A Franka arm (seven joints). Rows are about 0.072 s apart.
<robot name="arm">
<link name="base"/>
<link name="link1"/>
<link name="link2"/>
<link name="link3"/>
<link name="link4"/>
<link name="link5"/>
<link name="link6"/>
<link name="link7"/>
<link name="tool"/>
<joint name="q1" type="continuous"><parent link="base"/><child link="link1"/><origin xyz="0 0 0.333" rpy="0 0 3.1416"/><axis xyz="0 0 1"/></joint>
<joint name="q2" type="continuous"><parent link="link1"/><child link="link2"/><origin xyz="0 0 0" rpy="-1.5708 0 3.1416"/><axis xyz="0 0 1"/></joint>
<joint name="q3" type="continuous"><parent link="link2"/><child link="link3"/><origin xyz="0 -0.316 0" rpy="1.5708 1.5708 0"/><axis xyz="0 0 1"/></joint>
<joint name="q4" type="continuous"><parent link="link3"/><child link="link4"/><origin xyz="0 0.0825 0" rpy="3.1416 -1.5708 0"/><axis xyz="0 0 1"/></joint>
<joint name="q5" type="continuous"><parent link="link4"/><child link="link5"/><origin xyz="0.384 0.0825 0" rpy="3.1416 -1.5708 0"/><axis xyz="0 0 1"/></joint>
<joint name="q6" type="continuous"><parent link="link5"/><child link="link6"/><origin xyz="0 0 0" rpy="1.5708 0 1.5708"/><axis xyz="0 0 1"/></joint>
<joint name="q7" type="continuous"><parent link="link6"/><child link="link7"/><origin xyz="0.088 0 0" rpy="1.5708 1.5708 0"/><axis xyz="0 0 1"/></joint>
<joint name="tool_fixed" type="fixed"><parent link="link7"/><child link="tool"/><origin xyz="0 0 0.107" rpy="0 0 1.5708"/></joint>
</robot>
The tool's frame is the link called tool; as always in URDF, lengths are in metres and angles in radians. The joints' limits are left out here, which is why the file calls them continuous.
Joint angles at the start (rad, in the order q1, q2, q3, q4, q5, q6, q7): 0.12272 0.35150 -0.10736 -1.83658 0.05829 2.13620 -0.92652
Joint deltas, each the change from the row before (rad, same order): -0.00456 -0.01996 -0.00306 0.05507 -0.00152 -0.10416 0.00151; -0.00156 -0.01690 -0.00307 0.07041 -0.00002 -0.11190 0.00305; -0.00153 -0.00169 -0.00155 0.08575 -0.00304 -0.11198 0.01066; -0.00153 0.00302 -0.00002 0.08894 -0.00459 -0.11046 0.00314; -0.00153 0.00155 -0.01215 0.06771 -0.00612 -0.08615 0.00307; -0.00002 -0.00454 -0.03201 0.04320 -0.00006 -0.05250 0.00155; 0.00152 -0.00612 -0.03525 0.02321 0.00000 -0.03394 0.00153; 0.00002 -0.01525 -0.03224 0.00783 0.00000 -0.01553 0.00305
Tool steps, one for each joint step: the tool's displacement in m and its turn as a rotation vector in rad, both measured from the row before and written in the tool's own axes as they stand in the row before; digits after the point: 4 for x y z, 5 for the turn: -0.0021 0.0023 -0.0289 0.02472 -0.01567 0.00509; -0.0009 0.0001 -0.0341 0.02161 -0.01231 0.00347; 0.0003 -0.0001 -0.0323 0.01862 -0.01610 0.00824; -0.0007 -0.0024 -0.0312 0.01707 -0.01814 -0.00056; -0.0082 0.0005 -0.0242 0.01064 -0.01801 0.01300; -0.0167 0.0060 -0.0193 0.00039 -0.00513 0.03128; -0.0174 0.0071 -0.0123 0.00020 -0.00493 0.03385; -0.0181 0.0063 -0.0118 -0.00717 0.00477 0.03442
